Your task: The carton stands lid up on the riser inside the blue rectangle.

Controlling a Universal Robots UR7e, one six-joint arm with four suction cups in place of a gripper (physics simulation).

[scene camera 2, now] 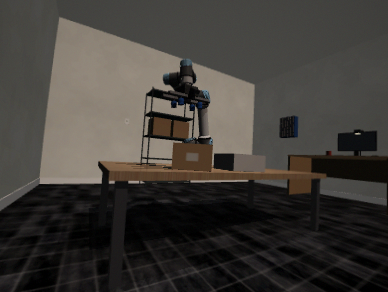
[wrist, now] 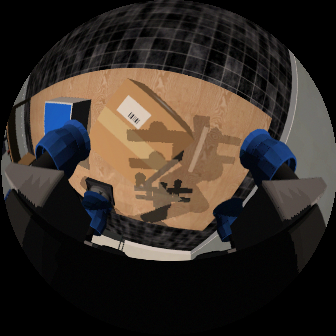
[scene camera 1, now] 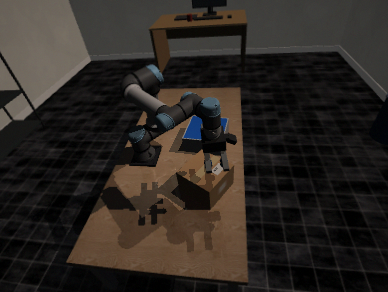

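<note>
The brown carton (scene camera 1: 222,186) (scene camera 2: 200,164) (wrist: 112,145) stands on the table, turned at an angle, with its taped top and a white barcode label facing up. It is beside the riser (scene camera 1: 189,146) (scene camera 2: 242,162) (wrist: 81,112), apart from it. The riser is a low grey box; its blue rectangle (scene camera 1: 194,131) (wrist: 57,114) with a white border is on top, and the arm or a cup covers part of it. My suction gripper (scene camera 1: 216,167) (scene camera 2: 187,104) (wrist: 165,180) hangs above the carton, its four blue cups pointing down. The cups are clear of the carton and hold nothing.
The wooden table (scene camera 1: 230,240) (scene camera 2: 260,175) (wrist: 225,107) carries the arm's base (scene camera 1: 145,156) on its left side in scene camera 1. A shelf rack (scene camera 2: 145,130) with brown boxes stands behind the table. A desk (scene camera 1: 165,22) (scene camera 2: 300,175) with a monitor stands away from it.
</note>
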